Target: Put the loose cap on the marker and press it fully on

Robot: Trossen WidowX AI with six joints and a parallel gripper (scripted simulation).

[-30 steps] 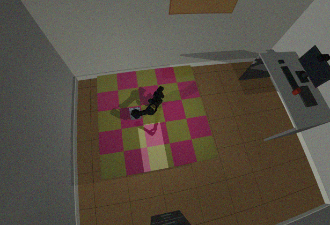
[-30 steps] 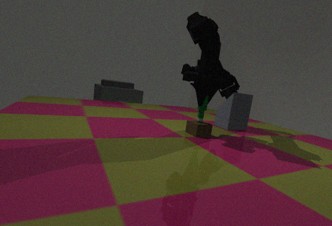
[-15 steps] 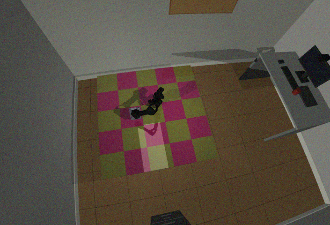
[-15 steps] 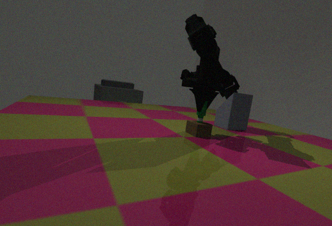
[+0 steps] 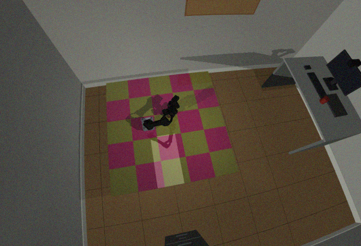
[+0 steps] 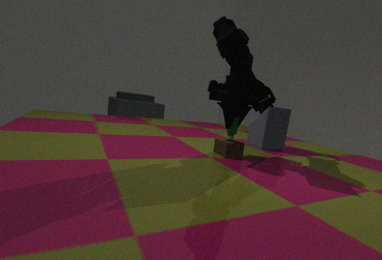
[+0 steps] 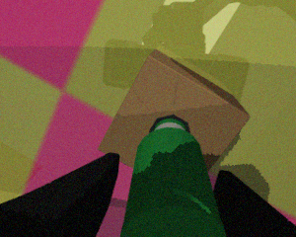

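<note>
Right now my gripper tip is 10 mm below the green cap. From my gripper tip the other things lie so: brown holder block: 60 mm below.
</note>
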